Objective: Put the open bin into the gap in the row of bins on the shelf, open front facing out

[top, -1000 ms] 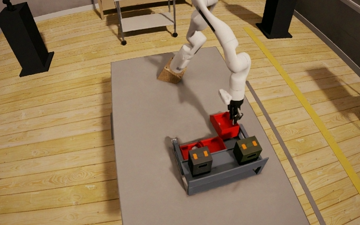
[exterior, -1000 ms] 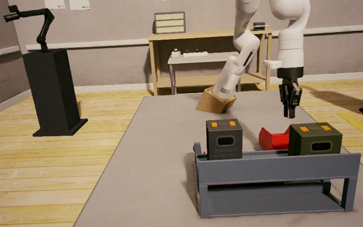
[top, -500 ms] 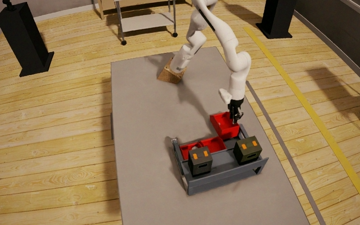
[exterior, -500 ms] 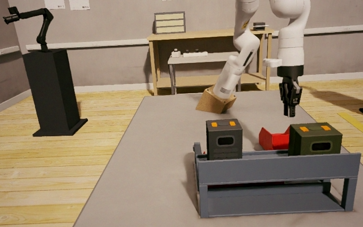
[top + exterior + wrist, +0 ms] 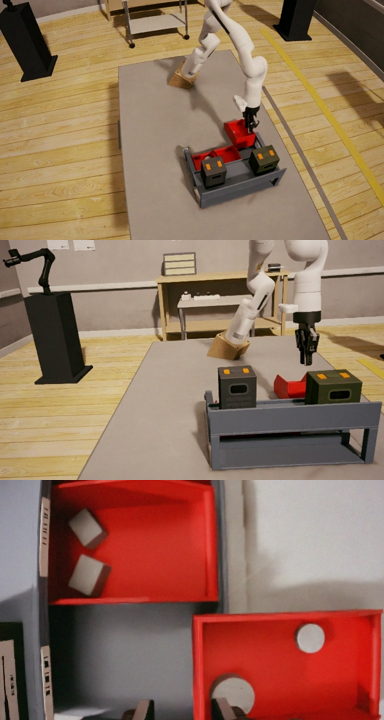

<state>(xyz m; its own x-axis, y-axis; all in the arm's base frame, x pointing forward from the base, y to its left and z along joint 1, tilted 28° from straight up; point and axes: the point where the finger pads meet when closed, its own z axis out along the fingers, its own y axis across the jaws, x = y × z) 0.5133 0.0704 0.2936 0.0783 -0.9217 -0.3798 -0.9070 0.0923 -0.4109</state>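
Right now my hand is 160 mm above the grey round part, 90 mm past it and 30 mm to the left of it. The rest, counted from my hand: dark grey box (210 mm to the right, 190 mm ahead, 20 mm below); green box (170 mm ahead, 30 mm below, 20 mm to the left); grey shelf (110 mm below, 110 mm ahead, 100 mm to the right).
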